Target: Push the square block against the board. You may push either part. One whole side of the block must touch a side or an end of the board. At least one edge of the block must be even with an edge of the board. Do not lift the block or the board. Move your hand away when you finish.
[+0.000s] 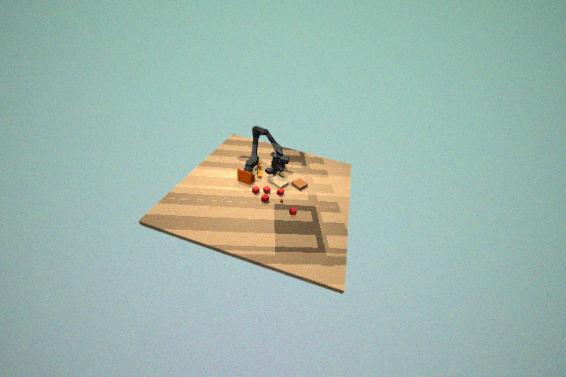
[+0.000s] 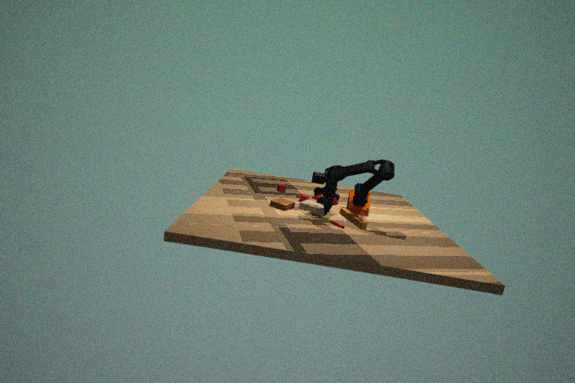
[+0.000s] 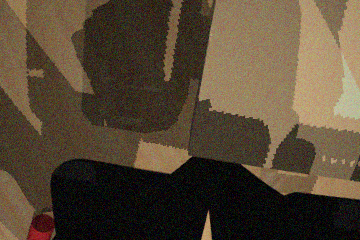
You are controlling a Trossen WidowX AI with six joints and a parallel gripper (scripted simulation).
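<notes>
The pale flat board is 5 cm ahead of my gripper tip, 7 cm to the right of it and 1 cm above it. Round my gripper tip: flat brown square block 23 cm ahead, 4 cm to the right, 1 cm above; then thin red piece 4 cm behind, 14 cm to the left; then yellow-brown bar 14 cm behind, 3 cm to the left, 1 cm above.
</notes>
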